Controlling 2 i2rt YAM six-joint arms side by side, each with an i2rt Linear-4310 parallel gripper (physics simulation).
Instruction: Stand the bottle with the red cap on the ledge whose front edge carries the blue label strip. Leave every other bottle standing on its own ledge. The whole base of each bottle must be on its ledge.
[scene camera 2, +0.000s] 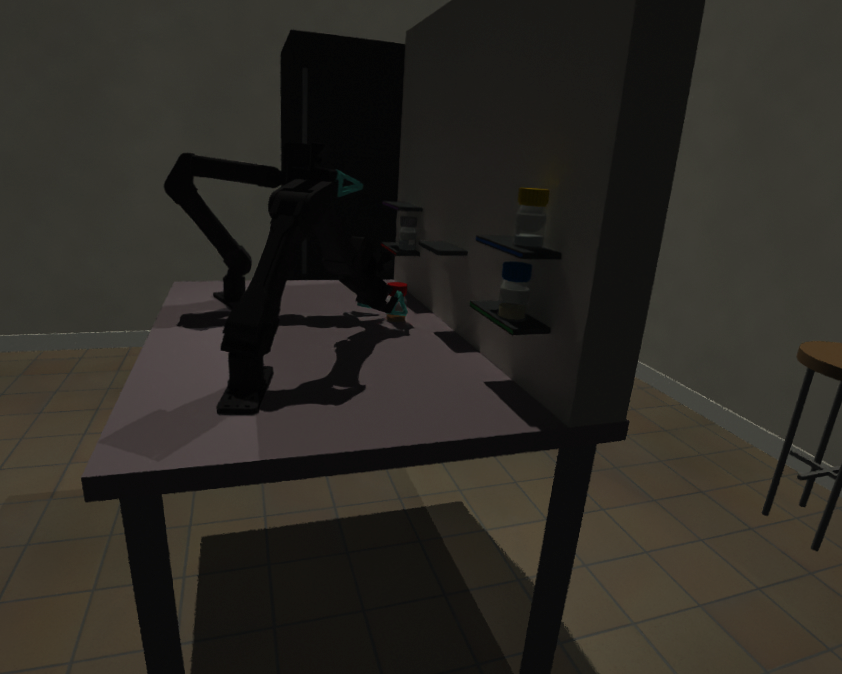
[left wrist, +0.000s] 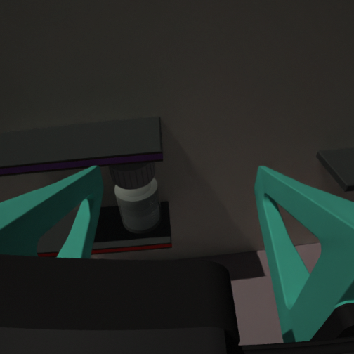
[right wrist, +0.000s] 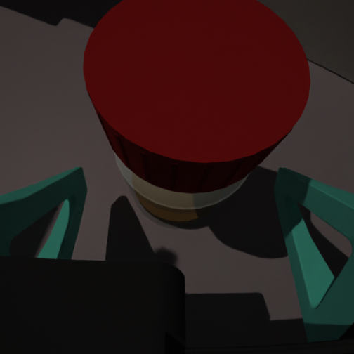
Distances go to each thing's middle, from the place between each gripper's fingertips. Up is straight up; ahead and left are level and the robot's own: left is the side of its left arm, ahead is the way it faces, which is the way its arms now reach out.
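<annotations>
Offsets from my left hand: grey-capped bottle (left wrist: 135, 189), 15 cm below, 17 cm ahead, 4 cm to the left; red-strip ledge (left wrist: 110, 232), 21 cm below, 16 cm ahead, 10 cm to the left; red-capped bottle (right wrist: 191, 104), 30 cm below, 6 cm ahead, 22 cm to the right.
My right hand is 20 mm below the red-capped bottle and 10 mm short of it. Offsets from my right hand: grey-capped bottle, 180 mm above, 120 mm ahead, 260 mm to the left; red-strip ledge, 120 mm above, 110 mm ahead, 320 mm to the left.
</annotations>
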